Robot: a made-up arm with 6 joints.
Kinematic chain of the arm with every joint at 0, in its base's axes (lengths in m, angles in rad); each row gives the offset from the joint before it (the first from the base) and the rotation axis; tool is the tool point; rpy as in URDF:
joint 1: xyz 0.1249 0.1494 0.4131 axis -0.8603 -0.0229 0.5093
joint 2: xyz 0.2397 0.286 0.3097 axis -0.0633 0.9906 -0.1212
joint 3: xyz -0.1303 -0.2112 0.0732 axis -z
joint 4: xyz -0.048 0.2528 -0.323 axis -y
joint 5: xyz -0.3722 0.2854 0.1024 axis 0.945 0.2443 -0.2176
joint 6: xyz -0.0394 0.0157 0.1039 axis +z
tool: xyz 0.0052 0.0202 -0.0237 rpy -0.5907 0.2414 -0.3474
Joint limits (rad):
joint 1: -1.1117..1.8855
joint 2: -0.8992..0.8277
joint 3: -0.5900..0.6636
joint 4: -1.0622..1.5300
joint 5: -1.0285..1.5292
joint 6: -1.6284..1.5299
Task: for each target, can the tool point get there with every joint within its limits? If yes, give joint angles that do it. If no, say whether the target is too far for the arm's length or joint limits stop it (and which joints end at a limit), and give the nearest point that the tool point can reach.
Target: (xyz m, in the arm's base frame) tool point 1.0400 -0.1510 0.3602
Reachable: no: joint limits stop it (at a limit: joint 1, joint 2, joint 3, joint 4, joint 5, joint 6) | nearest point 1.0218 0.1735 0.6501 | short by 0.436 m
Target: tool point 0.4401 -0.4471 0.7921
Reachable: no: joint limits stop it (at a limit: joint 1, joint 3, joint 4) | nearest point 0.5565 -0.1616 0.9897 | short by 0.366 m
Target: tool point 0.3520 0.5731 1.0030
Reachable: yes | joints -0.7203 -0.1669 0.5335 -0.0098 0.8192 -0.0818
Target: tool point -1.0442 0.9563 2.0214
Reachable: no: too far | nearest point -0.3921 0.5818 1.2070 | short by 1.108 m
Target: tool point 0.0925 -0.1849 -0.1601
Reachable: yes | joints 1.6264 -0.5536 -0.0472 1.1066 1.0832 -1.2723
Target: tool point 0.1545 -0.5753 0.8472
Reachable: no: joint limits stop it (at a limit: joint 1, joint 2, joint 3, joint 5, joint 6) | nearest point 0.1479 -0.2972 1.2053 | short by 0.453 m
